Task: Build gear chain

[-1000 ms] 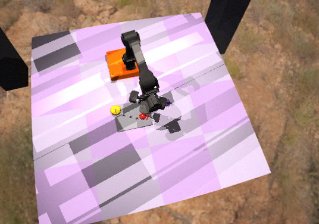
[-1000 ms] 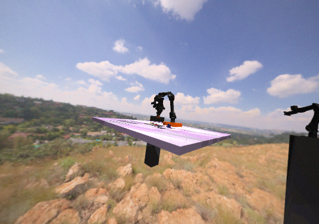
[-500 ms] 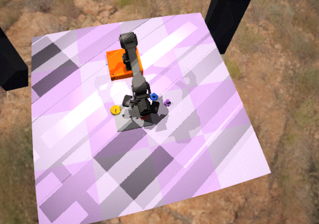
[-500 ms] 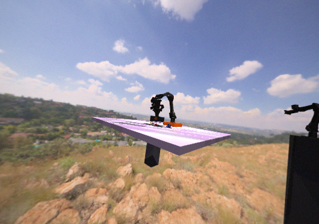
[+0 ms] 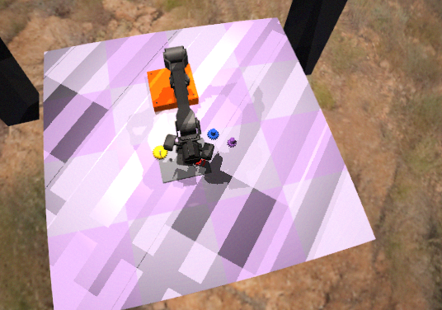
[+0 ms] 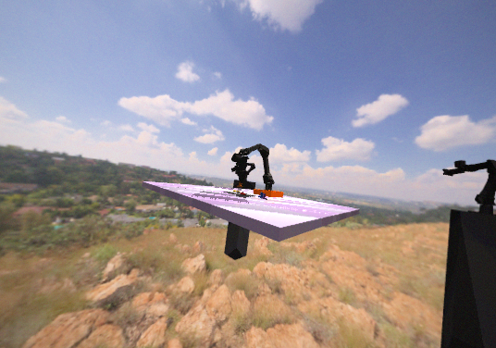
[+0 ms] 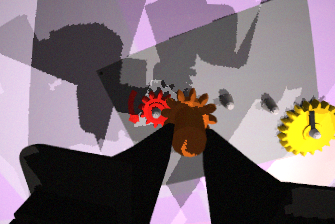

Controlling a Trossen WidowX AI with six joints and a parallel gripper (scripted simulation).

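Now: the red gear 7 cm below my gripper tip and 4 cm to the left of it. From my gripper tip the other things lie so: orange gear (1 cm below); then red arrow (8 cm below, 6 cm to the left, 1 cm ahead); then yellow gear (11 cm to the right, 8 cm behind, 7 cm below).
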